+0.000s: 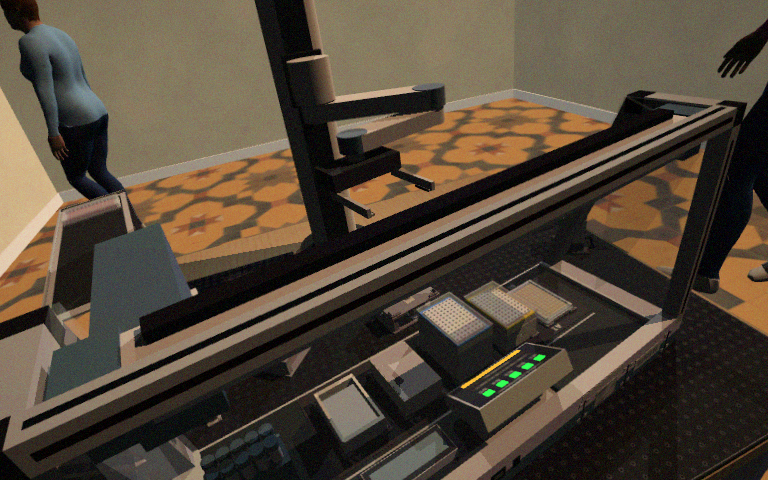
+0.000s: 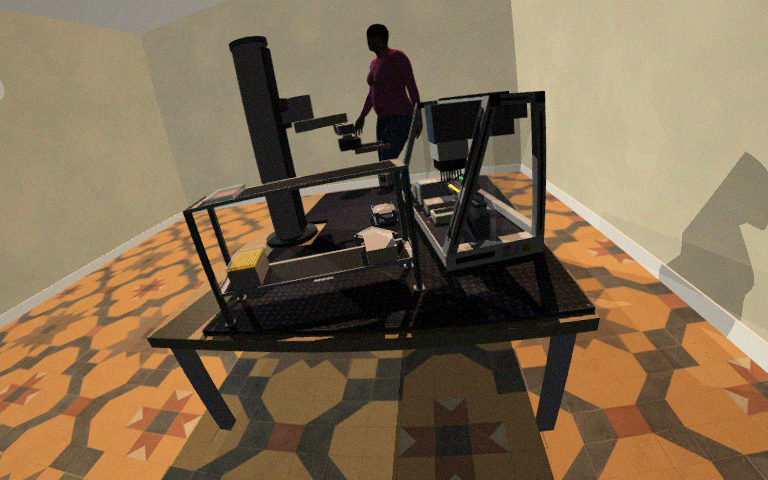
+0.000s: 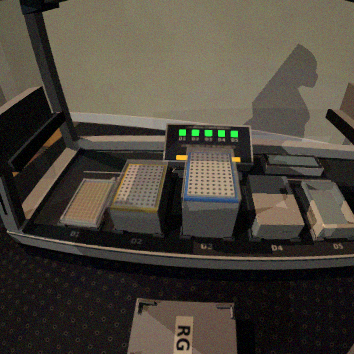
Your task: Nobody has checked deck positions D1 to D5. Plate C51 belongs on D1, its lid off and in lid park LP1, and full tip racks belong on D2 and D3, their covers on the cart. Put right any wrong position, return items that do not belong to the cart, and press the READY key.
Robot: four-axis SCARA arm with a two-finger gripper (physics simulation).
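Where they show: gripper, fingertip midpoint: (image 1: 402, 199) (image 2: 386, 144) (image 3: 196, 91); arm's base, link origin: (image 2: 292, 236).
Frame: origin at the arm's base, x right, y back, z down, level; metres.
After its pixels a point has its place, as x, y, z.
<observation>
My gripper (image 1: 402, 199) @(-0.082, -0.503, -0.354) (image 2: 387, 147) @(-0.082, -0.503, -0.354) (image 3: 196, 91) @(-0.082, -0.503, -0.354) is open and empty, held high outside the deck frame. A low plate (image 1: 538, 302) (image 3: 87, 202) sits on D1; I cannot tell whether a lid is on it, and its name is unreadable. A yellow-edged tip rack (image 1: 501, 305) (image 3: 140, 187) is on D2, its left columns brighter than the rest. A taller blue-edged rack (image 1: 453, 316) (image 3: 210, 175) is on D3. Clear covers on them are hard to make out. D4 holds a grey box (image 1: 404, 373) (image 3: 275, 212); D5 holds an open tray (image 1: 348, 407) @(0.144, -0.711, -0.069) (image 3: 327, 202) @(0.153, -0.746, -0.077). The READY key and LP1 are not identifiable.
A panel (image 1: 509, 376) (image 3: 208, 145) with green lights stands behind D3. A box marked RG (image 3: 152, 330) @(-0.119, -0.441, -0.063) is before the deck. A shelf unit (image 2: 205, 257) @(0.693, -0.068, -0.233) holds a yellow-topped rack (image 2: 246, 263) @(0.646, -0.156, -0.183) and a clear item (image 2: 225, 194) @(0.643, -0.157, -0.379). A pipetting head (image 2: 450, 133) @(0.387, -0.741, -0.416) hangs over the deck. People stand nearby.
</observation>
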